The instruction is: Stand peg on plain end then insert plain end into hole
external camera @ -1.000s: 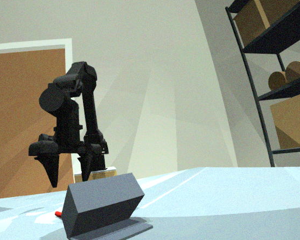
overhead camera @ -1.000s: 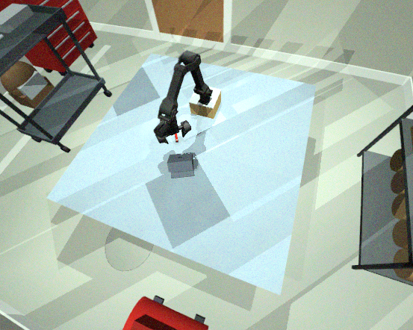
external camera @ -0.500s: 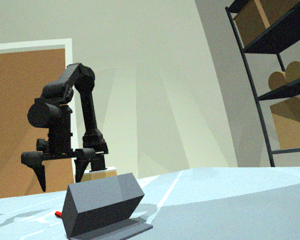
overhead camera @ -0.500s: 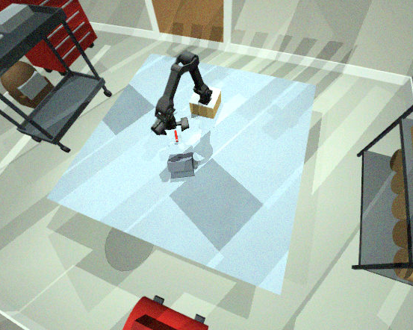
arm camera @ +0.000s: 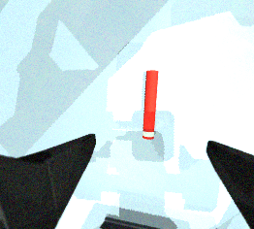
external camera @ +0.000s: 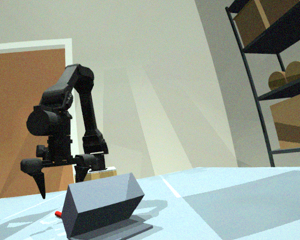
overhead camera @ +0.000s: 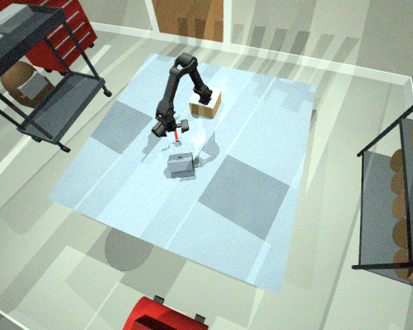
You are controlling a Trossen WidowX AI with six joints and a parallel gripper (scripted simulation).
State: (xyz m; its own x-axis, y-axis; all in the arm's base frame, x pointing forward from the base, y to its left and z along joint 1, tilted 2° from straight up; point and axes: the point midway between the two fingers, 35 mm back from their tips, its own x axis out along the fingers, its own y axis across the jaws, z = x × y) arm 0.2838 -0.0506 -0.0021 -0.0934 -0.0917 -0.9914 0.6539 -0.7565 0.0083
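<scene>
The red peg lies 1 cm behind my gripper tip and 6 cm below it. The rest, counted from my gripper tip: grey sloped panel (13 cm ahead, 13 cm to the left, 1 cm below).
</scene>
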